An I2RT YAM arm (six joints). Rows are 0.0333 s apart.
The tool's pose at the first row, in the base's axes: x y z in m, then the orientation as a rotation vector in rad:
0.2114, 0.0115, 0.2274, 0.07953, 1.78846, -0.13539
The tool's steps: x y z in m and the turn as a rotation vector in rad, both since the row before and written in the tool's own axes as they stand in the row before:
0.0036, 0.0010, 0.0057, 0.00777, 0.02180, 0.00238
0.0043, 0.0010, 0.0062, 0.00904, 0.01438, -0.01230
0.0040, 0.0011, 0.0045, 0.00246, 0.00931, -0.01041
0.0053, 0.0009, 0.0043, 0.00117, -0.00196, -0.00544
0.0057, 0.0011, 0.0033, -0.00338, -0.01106, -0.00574
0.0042, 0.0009, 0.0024, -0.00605, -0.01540, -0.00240
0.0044, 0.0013, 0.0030, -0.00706, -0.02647, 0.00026
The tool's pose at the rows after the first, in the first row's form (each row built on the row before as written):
0.2162, 0.0117, 0.2226, 0.08900, 1.80963, -0.14025
0.2213, 0.0117, 0.2169, 0.08549, 1.82426, -0.15689
0.2247, 0.0120, 0.2118, 0.07858, 1.83408, -0.16633
0.2275, 0.0120, 0.2055, 0.07423, 1.83240, -0.17124
0.2293, 0.0123, 0.1991, 0.06554, 1.82199, -0.17227
0.2306, 0.0126, 0.1944, 0.05763, 1.80723, -0.16853
0.2326, 0.0132, 0.1893, 0.05041, 1.78134, -0.16203

